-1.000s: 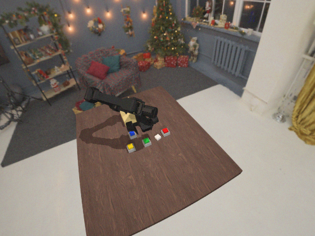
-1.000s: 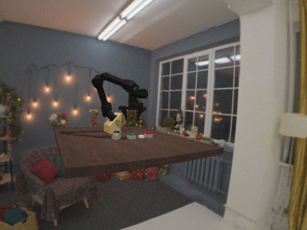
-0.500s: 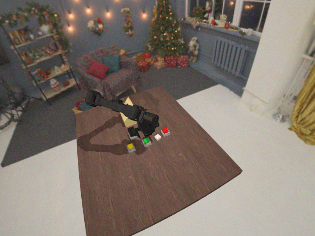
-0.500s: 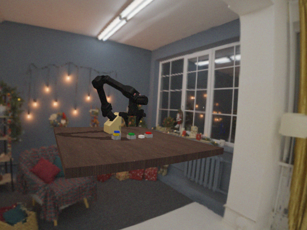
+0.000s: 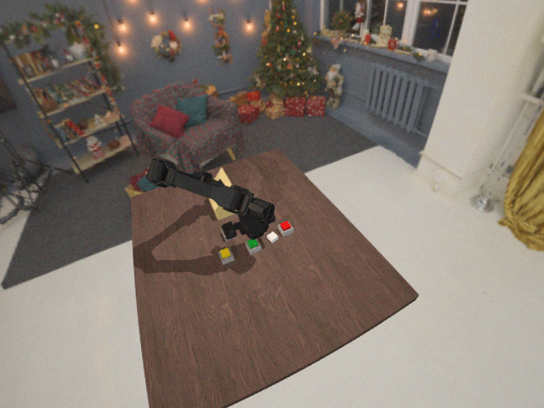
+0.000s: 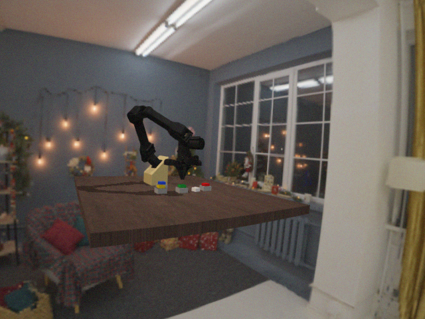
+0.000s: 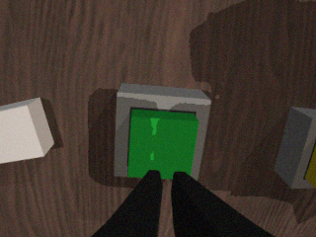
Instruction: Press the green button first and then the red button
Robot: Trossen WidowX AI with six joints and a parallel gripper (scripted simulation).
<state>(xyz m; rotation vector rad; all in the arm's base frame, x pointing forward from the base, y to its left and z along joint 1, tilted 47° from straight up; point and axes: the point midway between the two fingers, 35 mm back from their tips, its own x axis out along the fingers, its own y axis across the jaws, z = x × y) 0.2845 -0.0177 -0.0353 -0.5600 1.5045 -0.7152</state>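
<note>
Now: gripper tip 30 mm above the green button. From my gripper tip the other things lie so: yellow button (10 mm behind, 110 mm to the right, 30 mm below); then blue button (110 mm behind, 60 mm to the right, 30 mm below); then white block (90 mm to the left, 60 mm below).
</note>
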